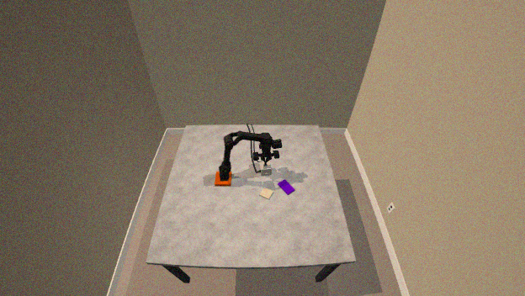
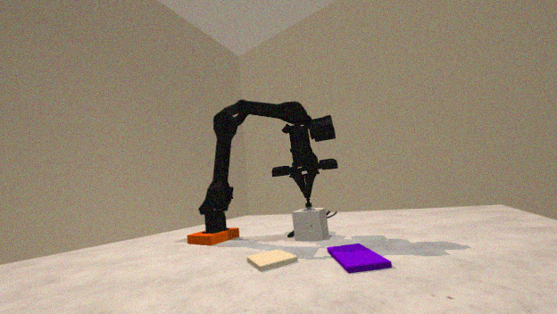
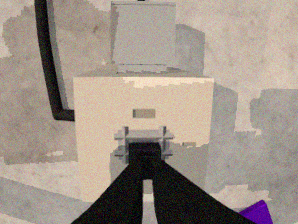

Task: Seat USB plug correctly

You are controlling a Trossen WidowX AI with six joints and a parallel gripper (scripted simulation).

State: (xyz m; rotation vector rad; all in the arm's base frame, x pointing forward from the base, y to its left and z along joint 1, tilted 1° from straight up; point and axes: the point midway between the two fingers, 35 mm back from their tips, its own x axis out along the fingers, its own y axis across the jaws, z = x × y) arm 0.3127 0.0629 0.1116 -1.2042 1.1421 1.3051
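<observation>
Now: gripper tip 20 mm above the black USB plug. Also, from my gripper tip: beige flat tile: 10 mm behind, 210 mm to the right, 100 mm below; then purple flat tile: 140 mm ahead, 160 mm to the right, 100 mm below.
</observation>
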